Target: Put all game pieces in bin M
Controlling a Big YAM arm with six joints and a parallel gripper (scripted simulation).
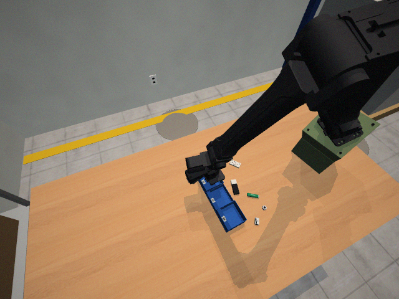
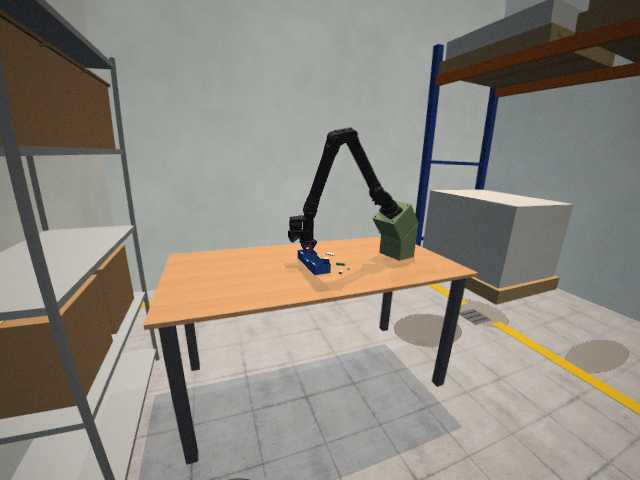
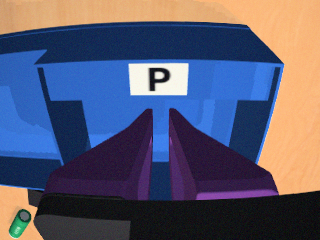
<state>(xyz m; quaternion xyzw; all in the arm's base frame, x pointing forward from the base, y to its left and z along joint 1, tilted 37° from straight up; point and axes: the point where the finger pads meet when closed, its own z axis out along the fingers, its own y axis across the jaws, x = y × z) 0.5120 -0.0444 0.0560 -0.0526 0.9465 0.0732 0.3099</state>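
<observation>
Right now my hand is 1 cm past the blue bin and 8 cm to the right of it. Round my hand: green cylinder: 16 cm behind, 11 cm to the left, 2 cm below; then white domino: 14 cm behind, 6 cm to the right, 2 cm below; then grey nut: 18 cm behind, 17 cm to the left, 2 cm below.
</observation>
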